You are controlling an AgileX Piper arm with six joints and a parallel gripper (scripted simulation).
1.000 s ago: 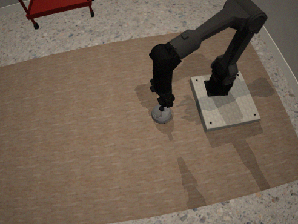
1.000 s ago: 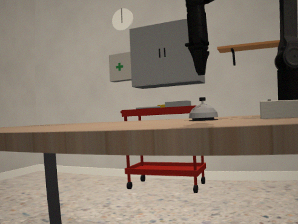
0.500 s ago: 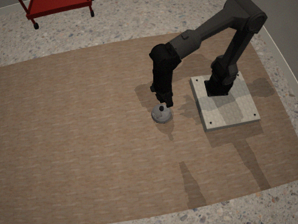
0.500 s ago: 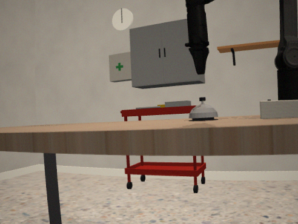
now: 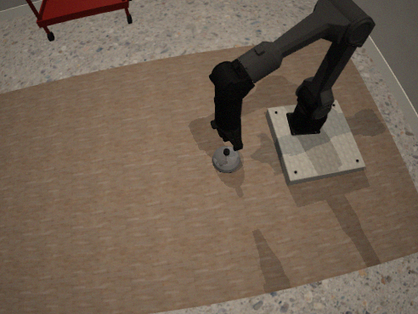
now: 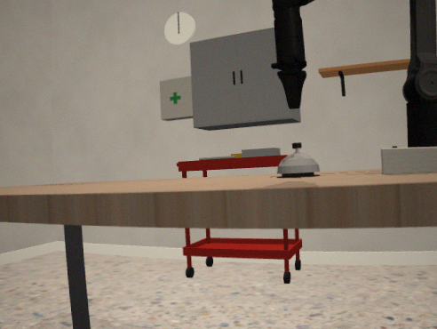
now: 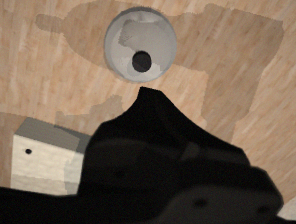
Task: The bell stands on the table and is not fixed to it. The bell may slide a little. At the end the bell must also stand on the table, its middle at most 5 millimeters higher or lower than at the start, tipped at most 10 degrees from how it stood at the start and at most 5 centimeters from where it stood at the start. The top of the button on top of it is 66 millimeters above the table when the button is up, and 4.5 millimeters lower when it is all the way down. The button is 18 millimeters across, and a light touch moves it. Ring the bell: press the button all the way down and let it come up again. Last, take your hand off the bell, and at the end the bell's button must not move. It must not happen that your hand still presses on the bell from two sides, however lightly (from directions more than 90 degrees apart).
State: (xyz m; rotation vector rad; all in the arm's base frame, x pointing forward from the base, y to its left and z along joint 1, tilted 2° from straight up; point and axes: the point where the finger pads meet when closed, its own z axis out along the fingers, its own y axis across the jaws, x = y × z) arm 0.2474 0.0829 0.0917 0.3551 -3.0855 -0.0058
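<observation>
The button lies 90 mm below my hand. Also, from my hand: bell 100 mm below.
</observation>
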